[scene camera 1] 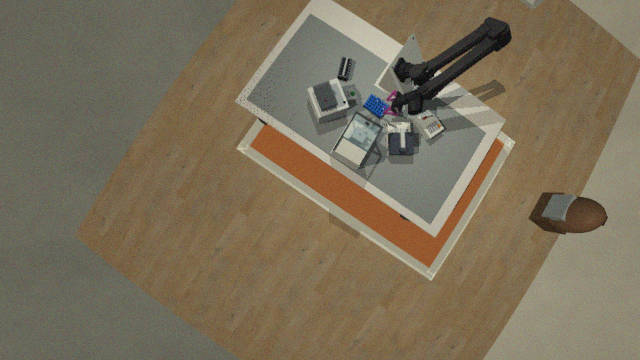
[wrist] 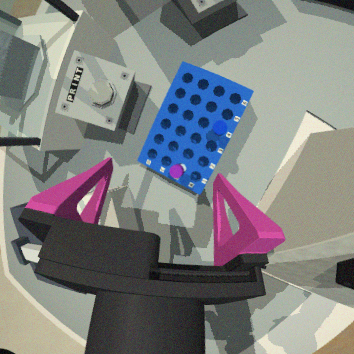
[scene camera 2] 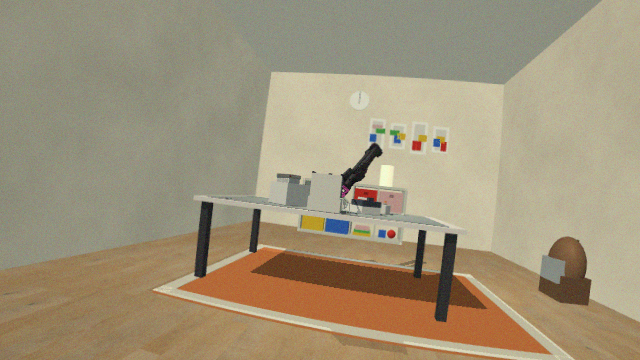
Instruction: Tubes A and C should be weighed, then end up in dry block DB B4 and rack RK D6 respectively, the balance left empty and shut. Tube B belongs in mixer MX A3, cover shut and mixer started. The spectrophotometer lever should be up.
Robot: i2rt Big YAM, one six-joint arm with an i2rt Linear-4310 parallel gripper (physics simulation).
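Frame: origin at the arm's base, x ahead, y left, z up, level; centimetres.
Seen in the pictures: gripper, fingertip midpoint: (scene camera 1: 385, 106) (wrist: 164, 170); arm's base at its link origin: (scene camera 1: 400, 70).
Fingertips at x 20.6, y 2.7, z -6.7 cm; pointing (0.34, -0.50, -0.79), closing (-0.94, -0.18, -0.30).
Note:
Pixels of each thing's top centre, then the offset from my fingertips to it.
- blue rack at its top centre: (wrist: 191, 126) (scene camera 1: 376, 105) dx -0.2, dy -4.7, dz -4.3 cm
- tube with a purple cap, top centre: (wrist: 175, 171) dx -0.6, dy +0.1, dz -1.9 cm
- blue cap at its top centre: (wrist: 219, 126) dx -3.1, dy -5.3, dz -1.9 cm
- glass-walled balance at its top centre: (scene camera 1: 363, 130) (scene camera 2: 329, 172) dx +24.0, dy -5.4, dz +14.9 cm
- white machine with a dark lid, top centre: (scene camera 1: 336, 90) (scene camera 2: 296, 175) dx +11.0, dy -27.9, dz +11.7 cm
- dark instrument with a pale lever, top centre: (wrist: 42, 259) (scene camera 1: 403, 136) (scene camera 2: 363, 196) dx +11.4, dy +17.0, dz +2.9 cm
- box marked PRINT at its top centre: (wrist: 96, 90) dx +9.4, dy -5.0, dz +0.1 cm
- box with a green button, top centre: (scene camera 1: 352, 92) dx +2.4, dy -20.7, dz +0.1 cm
- black slotted block at its top centre: (scene camera 1: 345, 66) dx -11.2, dy -32.6, dz -2.5 cm
- white keypad device at its top centre: (scene camera 1: 430, 122) (scene camera 2: 378, 202) dx -5.8, dy +28.6, dz -0.3 cm
The blue rack (scene camera 1: 376, 105) (wrist: 181, 131) lies ahead of my gripper. A tube with a purple cap (wrist: 176, 171) stands in its near row, and one with a blue cap (wrist: 220, 128) stands in the right-hand column. Their letters cannot be read. My gripper (scene camera 1: 389, 103) (wrist: 164, 170) is open and empty, its pink fingers wide apart above the rack's near end, either side of the purple cap. The glass-walled balance (scene camera 1: 350, 151) stands beside the rack. A white machine with a dark lid (scene camera 1: 326, 96) stands beyond. A dark instrument with a pale lever (scene camera 1: 403, 136) stands nearby; lever position is unclear.
A box marked PRINT (wrist: 95, 90) with a round knob stands left of the rack in the wrist view. A box with a green button (scene camera 1: 352, 93), a black slotted block (scene camera 1: 345, 68), a white keypad device (scene camera 1: 431, 125) and a pale upright panel (scene camera 1: 413, 52) stand around on the table.

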